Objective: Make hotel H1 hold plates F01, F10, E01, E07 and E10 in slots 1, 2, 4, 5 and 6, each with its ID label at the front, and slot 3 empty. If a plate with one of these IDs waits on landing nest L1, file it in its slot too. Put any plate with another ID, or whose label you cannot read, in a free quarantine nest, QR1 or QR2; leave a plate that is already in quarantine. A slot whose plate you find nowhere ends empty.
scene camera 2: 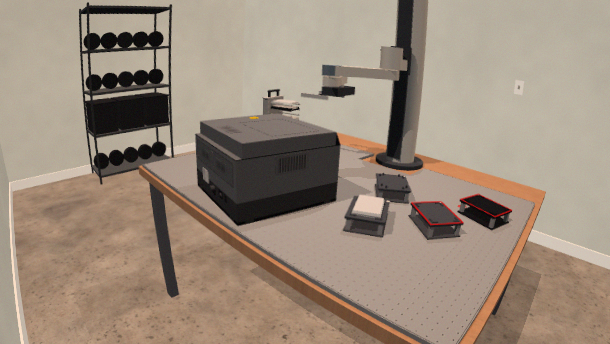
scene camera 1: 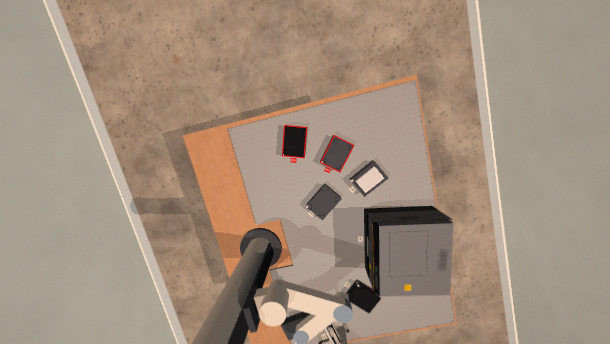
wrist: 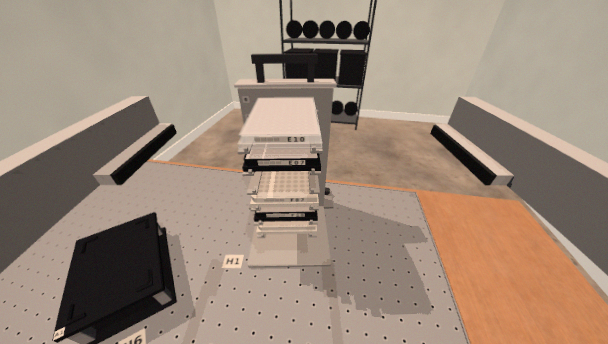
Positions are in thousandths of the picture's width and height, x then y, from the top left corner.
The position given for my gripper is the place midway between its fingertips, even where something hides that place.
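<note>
Here is my gripper (wrist: 499, 330), and I can also see a large grey instrument (scene camera 1: 712, 624). A hotel H1 (wrist: 532, 281) is visible to me as well, and so is a black nest N6 (wrist: 167, 821).
</note>
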